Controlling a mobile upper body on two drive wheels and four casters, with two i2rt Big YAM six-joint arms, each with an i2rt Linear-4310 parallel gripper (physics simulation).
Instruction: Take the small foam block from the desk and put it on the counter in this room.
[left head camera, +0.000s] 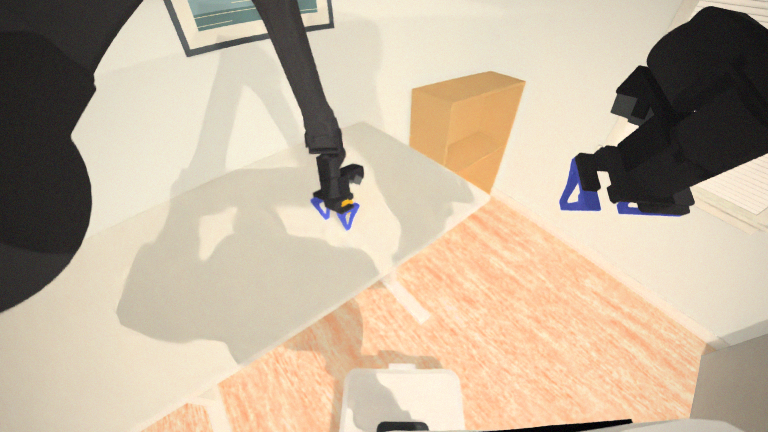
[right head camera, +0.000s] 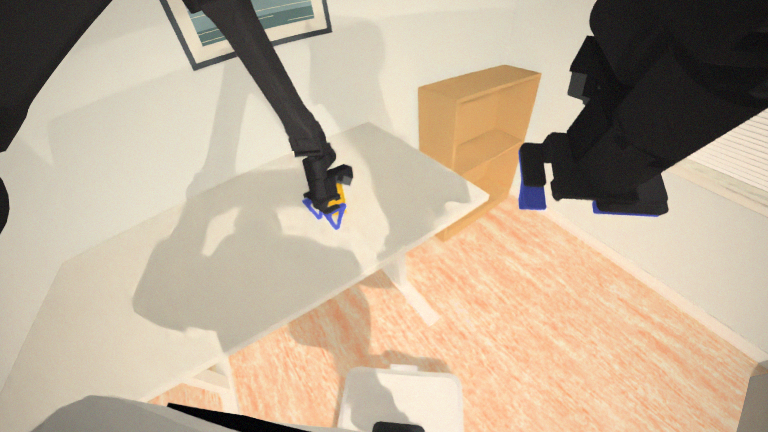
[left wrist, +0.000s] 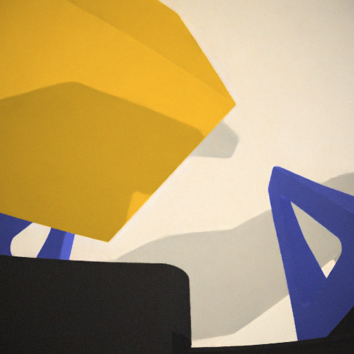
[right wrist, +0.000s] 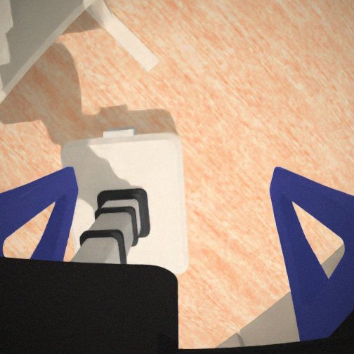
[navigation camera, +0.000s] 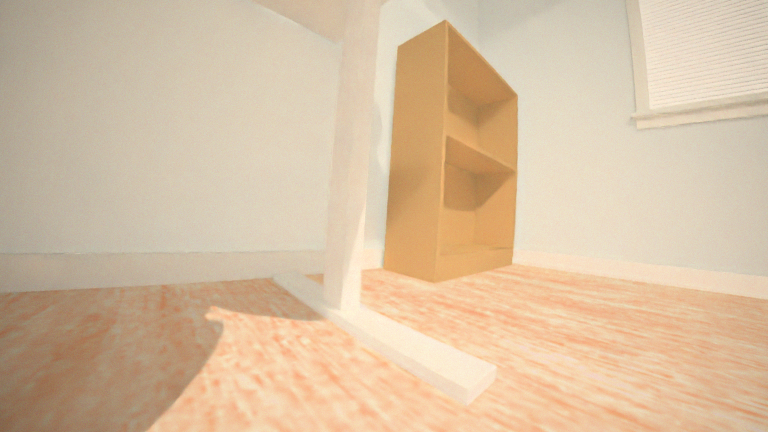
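Observation:
The foam block, yellow, is at the desk, mostly hidden by the left gripper in both head views. My left gripper is open over the desk at the block. In the left wrist view the block fills the upper left and covers part of the left-hand finger; bare desk shows beside the right-hand finger. Nothing is gripped. My right gripper is open and empty, away from the desk. No counter can be made out.
An orange-brown bookshelf stands beyond the desk's far corner. A desk leg with a long foot stands on the floor. A white base is below. A grey-beige surface shows at lower right.

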